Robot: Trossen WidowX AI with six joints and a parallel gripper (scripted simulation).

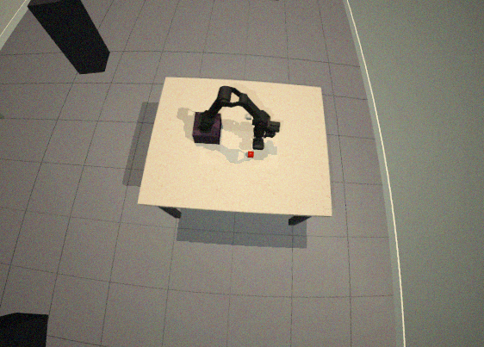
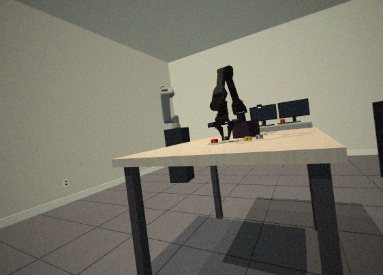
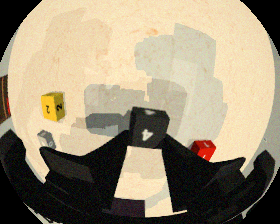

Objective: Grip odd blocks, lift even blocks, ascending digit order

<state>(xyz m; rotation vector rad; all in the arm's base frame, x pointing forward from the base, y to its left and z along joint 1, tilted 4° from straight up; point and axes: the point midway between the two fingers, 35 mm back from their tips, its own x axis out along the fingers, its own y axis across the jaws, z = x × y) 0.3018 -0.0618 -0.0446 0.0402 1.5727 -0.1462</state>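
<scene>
The black block is 10 mm ahead of my gripper tip. Also, from my gripper tip: red block: 40 mm behind, 80 mm to the right, 10 mm below; yellow block: 30 mm ahead, 120 mm to the left, 10 mm below; grey block: 40 mm behind, 180 mm to the left, 10 mm below.
</scene>
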